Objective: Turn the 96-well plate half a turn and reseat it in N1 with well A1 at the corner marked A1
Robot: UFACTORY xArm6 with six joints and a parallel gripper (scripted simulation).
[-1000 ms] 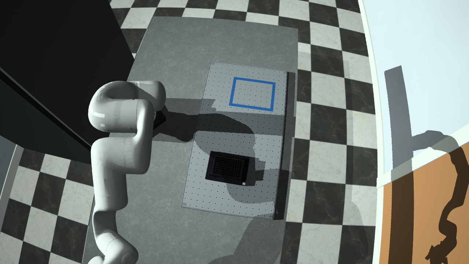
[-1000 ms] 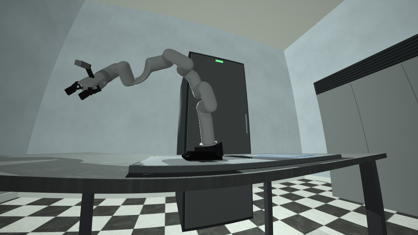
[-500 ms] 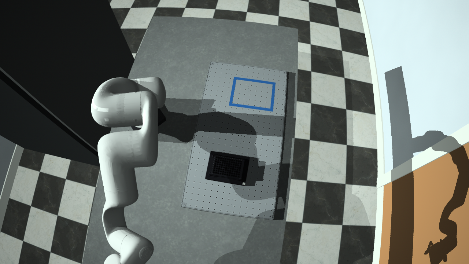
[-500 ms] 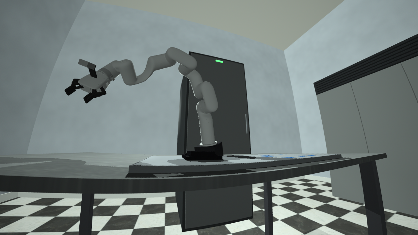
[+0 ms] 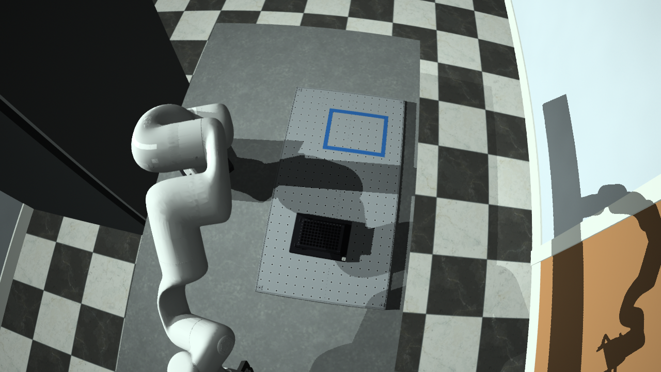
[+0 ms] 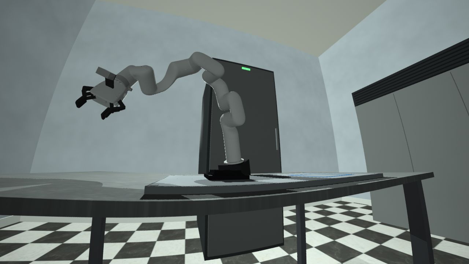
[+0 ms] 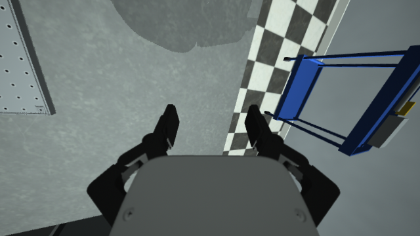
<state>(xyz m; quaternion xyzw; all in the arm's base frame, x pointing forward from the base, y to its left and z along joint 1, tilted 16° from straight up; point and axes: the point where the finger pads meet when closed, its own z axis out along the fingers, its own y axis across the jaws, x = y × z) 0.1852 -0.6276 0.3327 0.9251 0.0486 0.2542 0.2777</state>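
Right now my hand is 460 mm to the right of the black 96-well plate, 200 mm above it and 150 mm short of it. Round my hand: small white A1 mark: 390 mm to the left, 210 mm below, 210 mm ahead; then black plate nest N1: 460 mm to the left, 210 mm below, 150 mm ahead.
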